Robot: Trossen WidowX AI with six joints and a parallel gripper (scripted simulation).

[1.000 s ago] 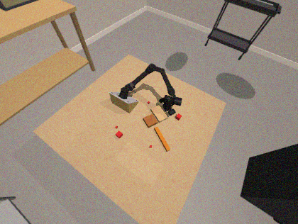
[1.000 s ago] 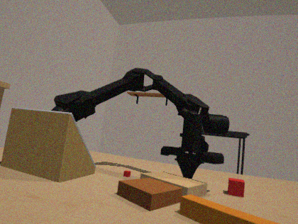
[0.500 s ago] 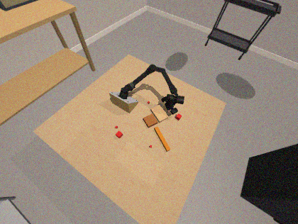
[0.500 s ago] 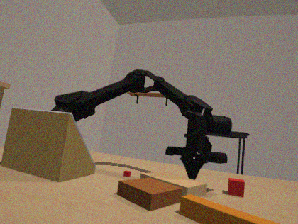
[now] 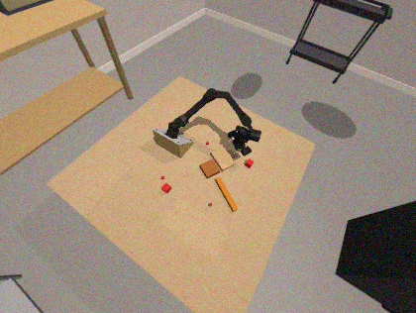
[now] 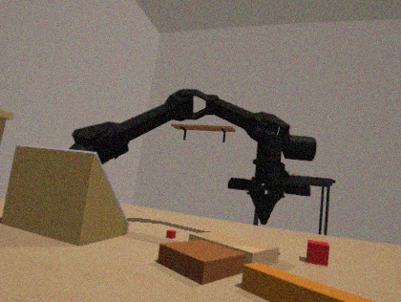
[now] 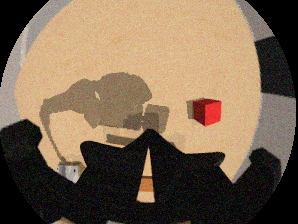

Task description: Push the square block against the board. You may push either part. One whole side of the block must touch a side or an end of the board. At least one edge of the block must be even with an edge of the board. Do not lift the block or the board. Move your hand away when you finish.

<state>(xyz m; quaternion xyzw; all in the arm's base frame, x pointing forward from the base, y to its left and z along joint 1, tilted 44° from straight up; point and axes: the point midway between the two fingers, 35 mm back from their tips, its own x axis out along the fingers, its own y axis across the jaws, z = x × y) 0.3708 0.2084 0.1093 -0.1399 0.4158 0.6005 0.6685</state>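
The pale flat slab lies 9 cm to the right of my gripper tip, 5 cm behind it and 4 cm below it. The rest, counted from my gripper tip: brown square block 21 cm to the right, 7 cm behind, 4 cm below; then orange board 28 cm to the right, 11 cm ahead, 4 cm below.
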